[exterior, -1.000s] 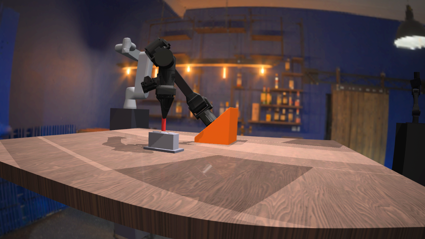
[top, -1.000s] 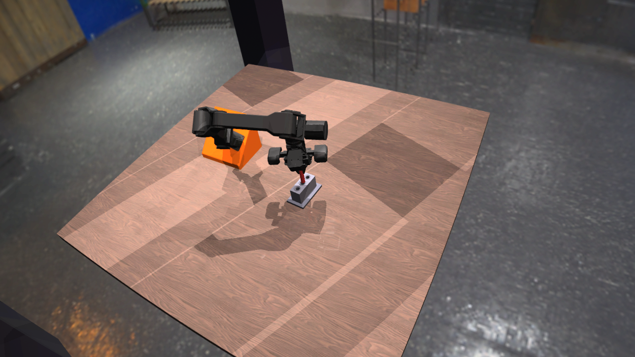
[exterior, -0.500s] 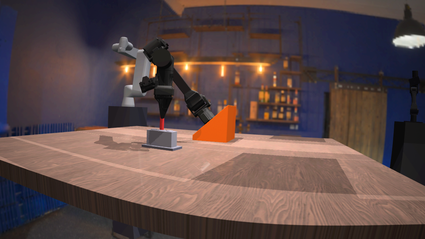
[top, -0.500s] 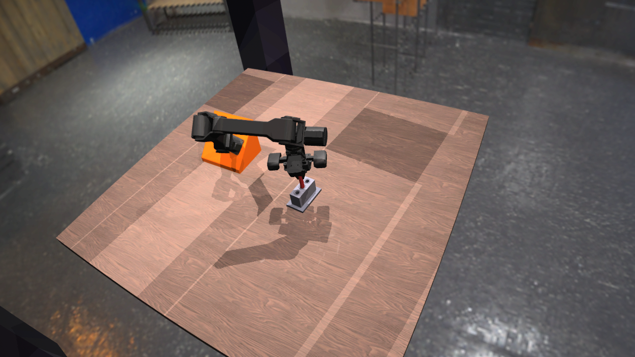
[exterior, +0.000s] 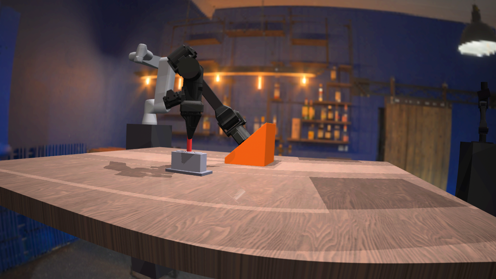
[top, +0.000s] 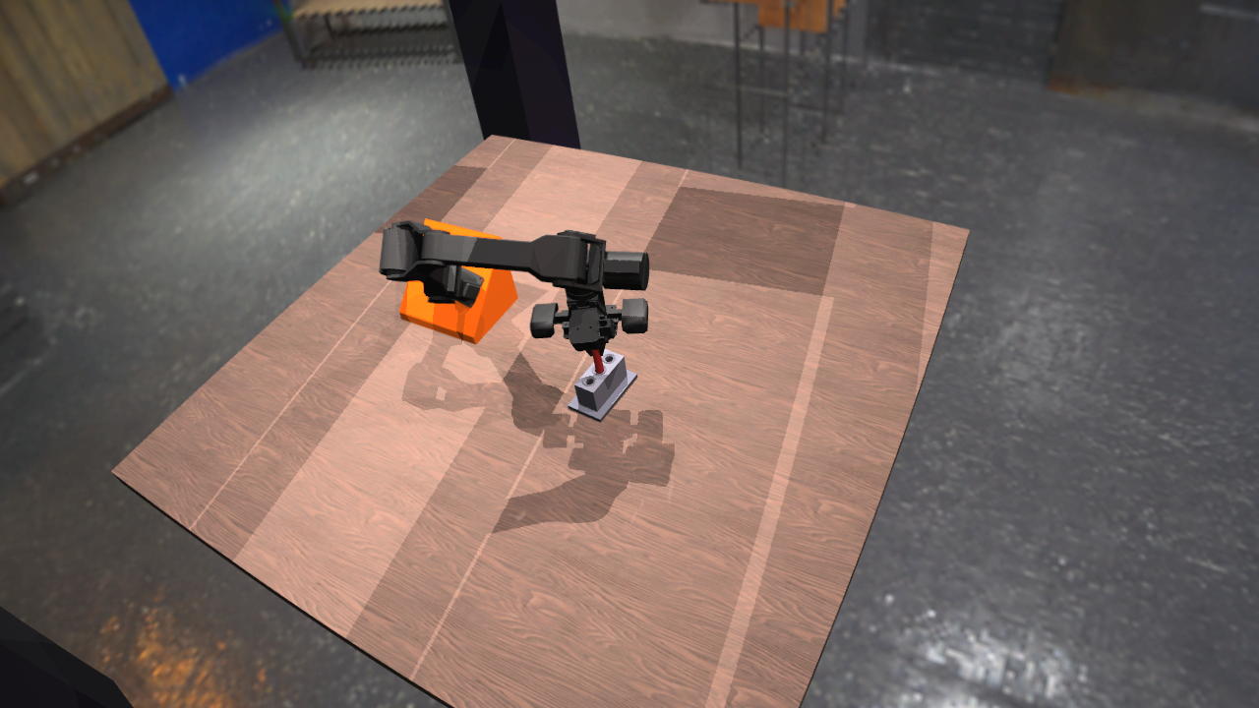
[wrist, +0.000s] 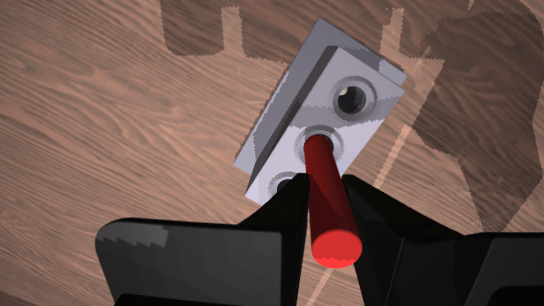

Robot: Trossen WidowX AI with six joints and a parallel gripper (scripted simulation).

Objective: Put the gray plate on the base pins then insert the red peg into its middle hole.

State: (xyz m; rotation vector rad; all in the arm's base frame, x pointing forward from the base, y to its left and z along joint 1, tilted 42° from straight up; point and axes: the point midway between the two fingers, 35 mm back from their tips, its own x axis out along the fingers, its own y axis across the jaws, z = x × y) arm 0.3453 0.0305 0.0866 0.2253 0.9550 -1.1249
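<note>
Now: gripper tip right at the red peg. From my gripper tip the other things lie so: gray plate (50 mm below); base (90 mm below).
</note>
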